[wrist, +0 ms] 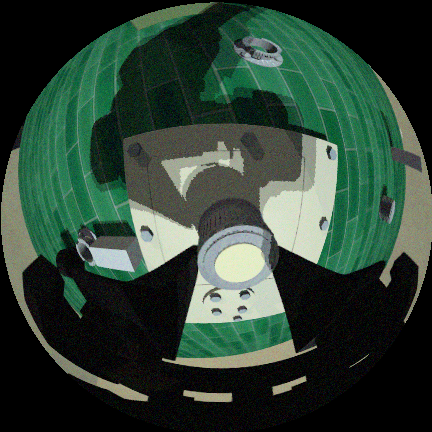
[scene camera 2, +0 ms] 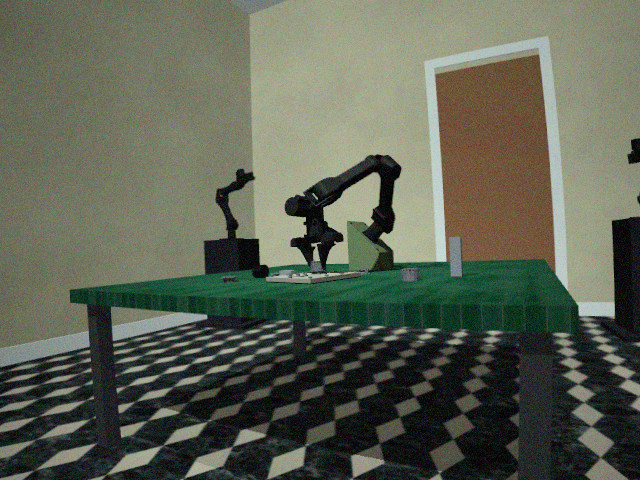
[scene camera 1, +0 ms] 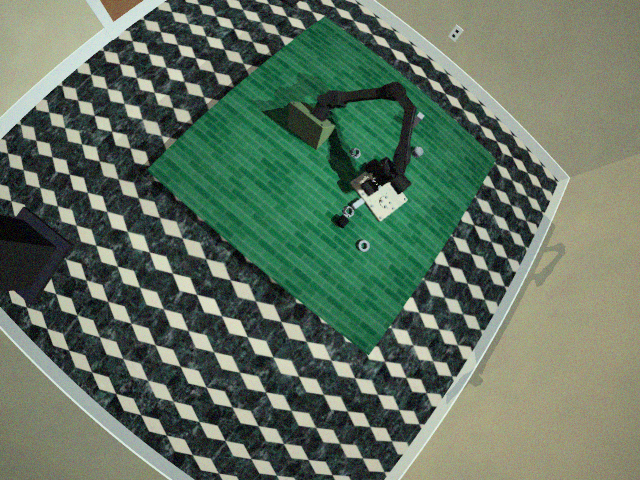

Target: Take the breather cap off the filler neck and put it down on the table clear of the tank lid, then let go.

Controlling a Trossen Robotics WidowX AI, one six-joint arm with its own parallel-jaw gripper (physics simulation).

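Frame: origin at the arm's base, x ahead, y left, z up, level; millimetres.
Seen in the pictures: gripper, fingertip midpoint: (wrist: 235,251) (scene camera 2: 317,267) (scene camera 1: 376,185); arm's base at its link origin: (scene camera 2: 369,236) (scene camera 1: 317,116).
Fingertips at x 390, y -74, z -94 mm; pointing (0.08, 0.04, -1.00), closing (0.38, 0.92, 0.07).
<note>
Offsets run from my fingertips to a thing's middle. "spot": to the spot under its first point. Level surfaces: height alone.
The breather cap {dx -5, dy +1, dz +5 mm} (scene camera 2: 316,267) (wrist: 220,257), a dark ribbed cylinder with a grey rim and a pale round face, is between my fingers over the tank lid. My gripper (scene camera 2: 316,265) (wrist: 235,251) points down and is shut on the cap, one finger on each side. The tank lid {spot: dx +116, dy +10, dz -20 mm} (scene camera 1: 395,199) (scene camera 2: 310,280) (wrist: 287,210) is a flat cream plate with bolt heads, lying on the green table {dz -37 mm} (scene camera 1: 258,206) (scene camera 2: 206,297). The filler neck is hidden below the cap, and I cannot tell whether the cap touches it. In scene camera 1 the hand hides the cap.
Beside the lid are a light block {dx -25, dy -117, dz -23 mm} (scene camera 1: 358,203) (wrist: 112,252), a small ring {dx -42, dy -170, dz -27 mm} (scene camera 1: 348,210) and a black cylinder {dx -43, dy -232, dz -13 mm} (scene camera 1: 340,221) (scene camera 2: 260,271). Elsewhere are a pale ring {dx +98, dy -267, dz -27 mm} (scene camera 1: 363,251), a grey ring {dx -164, dy +102, dz -27 mm} (scene camera 1: 355,157), a ribbed grey cylinder {dx +95, dy +307, dz -19 mm} (scene camera 1: 417,151) (scene camera 2: 410,274) and an upright grey block {dx -1, dy +423, dz +20 mm} (scene camera 2: 455,256).
</note>
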